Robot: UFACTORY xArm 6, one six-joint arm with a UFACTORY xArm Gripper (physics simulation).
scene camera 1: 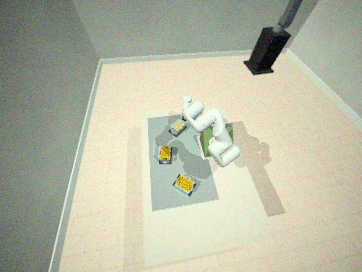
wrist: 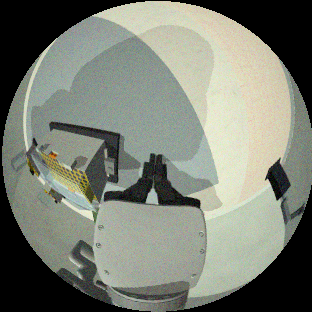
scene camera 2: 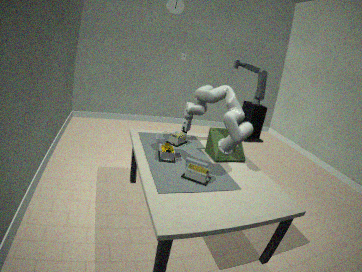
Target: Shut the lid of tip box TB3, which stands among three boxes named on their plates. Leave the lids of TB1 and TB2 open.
Note:
In view: a clear lid (wrist: 73,184) and a grey mat (scene camera 2: 167,177).
The grey mat is seen too in the wrist view (wrist: 110,79).

